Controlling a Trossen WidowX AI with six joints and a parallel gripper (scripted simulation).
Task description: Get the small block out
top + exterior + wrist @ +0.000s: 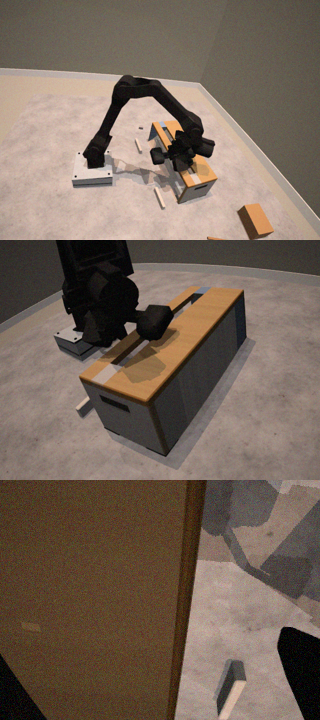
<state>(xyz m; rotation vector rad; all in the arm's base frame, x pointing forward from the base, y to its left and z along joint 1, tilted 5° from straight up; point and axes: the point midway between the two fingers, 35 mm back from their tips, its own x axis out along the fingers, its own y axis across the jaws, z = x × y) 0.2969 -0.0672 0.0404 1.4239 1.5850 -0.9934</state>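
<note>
Now: the dark block 5 cm ahead of my gripper tip and 3 cm to the left of it. Round my gripper tip: orange block (33 cm to the right, 29 cm ahead, 5 cm below); thin orange stick (36 cm to the right, 15 cm ahead, 8 cm below); clear-fronted box (4 cm ahead, 3 cm to the left, 2 cm below).
</note>
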